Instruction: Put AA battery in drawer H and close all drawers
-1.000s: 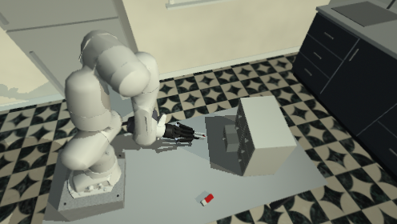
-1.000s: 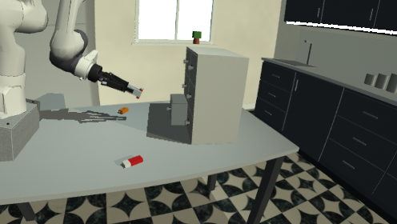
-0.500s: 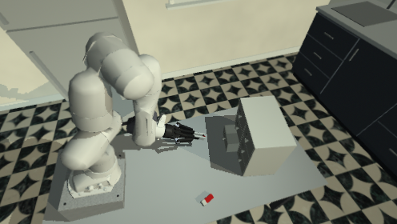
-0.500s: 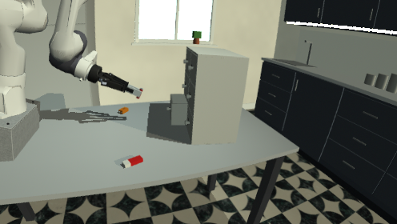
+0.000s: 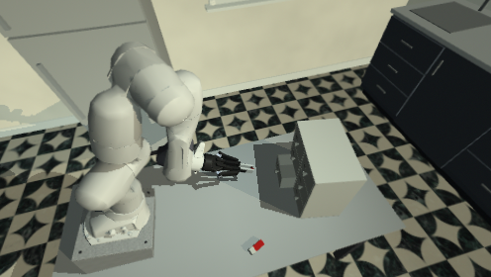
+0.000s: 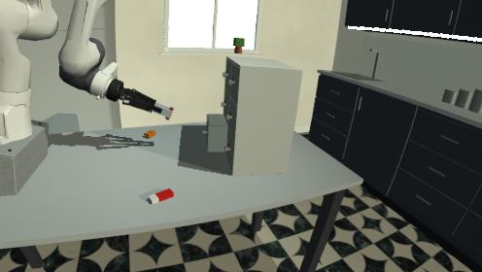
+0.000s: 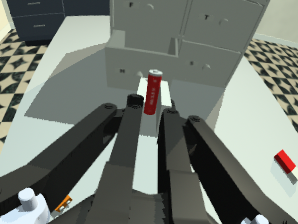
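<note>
The AA battery is 2 cm ahead of my hand, 1 cm to the right of it and 1 cm below it. Round my hand: drawer marked H 23 cm ahead, 7 cm to the right, 12 cm below; then red-and-white block 10 cm behind, 29 cm to the right, 14 cm below; then orange piece 3 cm behind, 13 cm to the left, 14 cm below.
</note>
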